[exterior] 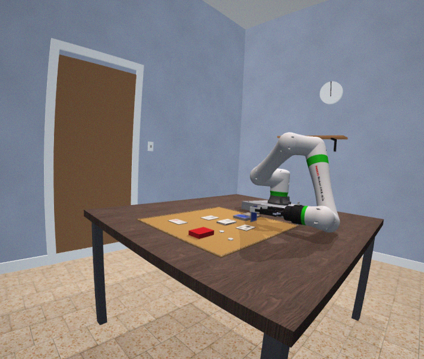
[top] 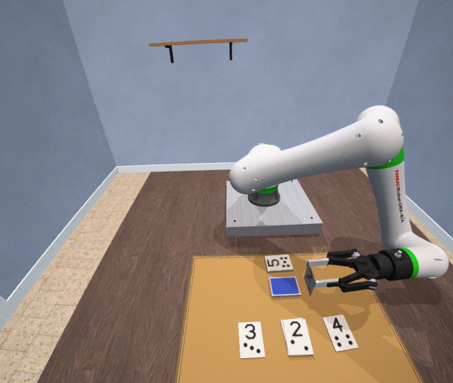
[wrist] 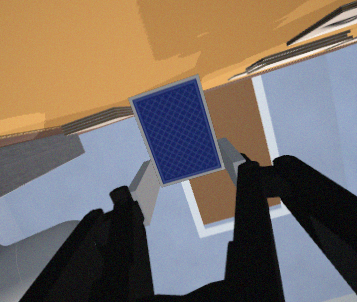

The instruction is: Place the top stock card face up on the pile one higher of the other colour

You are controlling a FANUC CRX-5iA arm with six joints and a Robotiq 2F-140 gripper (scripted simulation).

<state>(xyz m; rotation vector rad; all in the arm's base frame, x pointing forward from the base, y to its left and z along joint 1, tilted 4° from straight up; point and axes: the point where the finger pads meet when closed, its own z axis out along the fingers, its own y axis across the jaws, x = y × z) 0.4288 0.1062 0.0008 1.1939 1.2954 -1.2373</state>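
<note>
Right now my hand is 3 cm to the left of the card and 3 cm above it. Also, from my hand: tan card cloth (19 cm ahead, 11 cm to the right, 9 cm below); then red box (40 cm ahead, 6 cm below, 3 cm to the right).
</note>
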